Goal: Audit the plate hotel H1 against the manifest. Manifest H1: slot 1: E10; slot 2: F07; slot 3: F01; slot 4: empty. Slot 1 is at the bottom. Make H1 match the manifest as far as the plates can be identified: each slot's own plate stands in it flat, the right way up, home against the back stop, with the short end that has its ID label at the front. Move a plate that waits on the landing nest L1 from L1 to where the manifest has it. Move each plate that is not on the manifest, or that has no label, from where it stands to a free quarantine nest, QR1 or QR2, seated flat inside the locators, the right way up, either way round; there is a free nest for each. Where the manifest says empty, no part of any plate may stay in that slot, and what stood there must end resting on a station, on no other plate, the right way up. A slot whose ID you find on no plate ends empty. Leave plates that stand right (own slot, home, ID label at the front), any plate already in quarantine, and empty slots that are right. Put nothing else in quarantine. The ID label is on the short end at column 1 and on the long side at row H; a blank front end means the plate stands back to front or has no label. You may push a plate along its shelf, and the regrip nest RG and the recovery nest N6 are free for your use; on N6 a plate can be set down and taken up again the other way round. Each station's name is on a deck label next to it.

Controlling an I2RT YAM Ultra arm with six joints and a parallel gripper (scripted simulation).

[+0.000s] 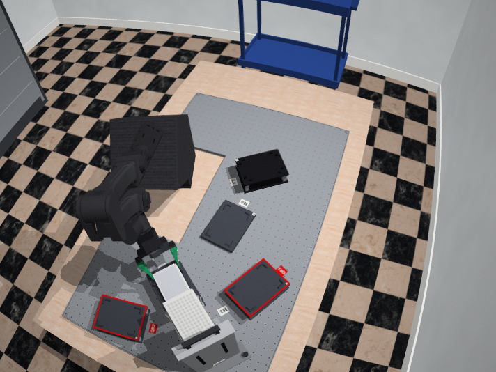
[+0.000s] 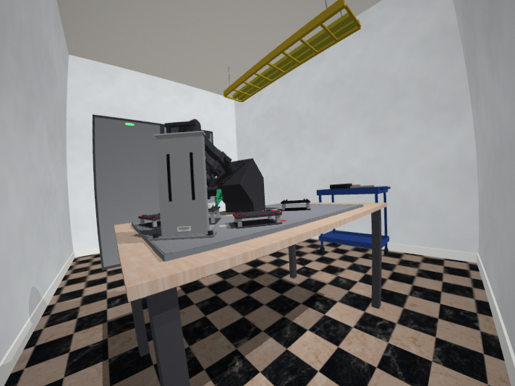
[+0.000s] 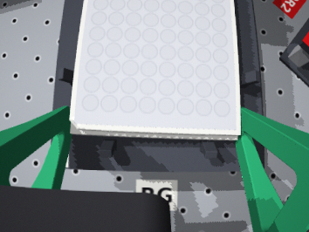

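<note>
My gripper is now 4 cm short of the RG nest, 4 cm to the left of it and 1 cm above it. From my hand the other things lie so: red-framed quarantine nest QR2: 8 cm behind, 20 cm to the right, 3 cm below; nest N6: 10 cm ahead, 25 cm to the left, 6 cm below; H1 deck label: 20 cm ahead, 3 cm to the right, 7 cm below.
</note>
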